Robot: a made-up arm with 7 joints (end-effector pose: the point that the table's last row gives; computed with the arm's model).
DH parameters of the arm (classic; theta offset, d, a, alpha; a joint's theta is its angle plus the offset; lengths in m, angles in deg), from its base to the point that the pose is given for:
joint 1: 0 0.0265 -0.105 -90
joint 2: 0 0.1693 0.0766 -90
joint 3: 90 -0.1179 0.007 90
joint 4: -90 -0.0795 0.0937 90
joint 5: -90 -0.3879 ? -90
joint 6: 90 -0.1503 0.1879 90
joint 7: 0 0.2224 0.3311 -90
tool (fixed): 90 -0.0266 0 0
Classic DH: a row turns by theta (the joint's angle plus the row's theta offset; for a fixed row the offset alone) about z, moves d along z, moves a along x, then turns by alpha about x.
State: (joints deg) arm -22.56 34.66 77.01 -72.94 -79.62 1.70 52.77
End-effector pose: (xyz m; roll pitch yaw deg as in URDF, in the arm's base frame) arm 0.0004 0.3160 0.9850 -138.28 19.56 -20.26
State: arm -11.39 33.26 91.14 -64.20 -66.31 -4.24 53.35
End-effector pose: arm -0.1033 0.5960 0.8984 -146.91 2.34 -36.01
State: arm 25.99 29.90 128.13 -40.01 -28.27 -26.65 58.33
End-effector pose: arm -0.3103 1.0369 0.3743 -127.06 -53.26 -79.99
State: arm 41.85 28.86 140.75 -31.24 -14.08 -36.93 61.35
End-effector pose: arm -0.3341 1.0439 0.2346 -90.41 -56.56 -120.09
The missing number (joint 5, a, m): 0.2732
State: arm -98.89 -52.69 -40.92 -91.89 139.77 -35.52 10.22
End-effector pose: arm 1.0692 0.5974 0.4533 -44.34 -14.64 135.80
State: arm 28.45 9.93 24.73 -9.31 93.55 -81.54 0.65
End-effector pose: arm -0.1365 0.1123 1.1037 -103.16 -5.07 -86.33
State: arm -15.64 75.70 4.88 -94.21 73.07 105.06 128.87
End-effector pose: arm 0.7128 0.3627 0.1155 36.92 10.60 153.64
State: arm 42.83 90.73 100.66 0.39 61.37 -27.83 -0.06
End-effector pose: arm -0.1192 1.0829 0.5750 -79.00 -32.81 -113.97
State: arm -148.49 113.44 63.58 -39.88 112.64 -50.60 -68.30
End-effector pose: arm -0.3906 -0.8433 -0.5423 165.06 -61.32 -174.73
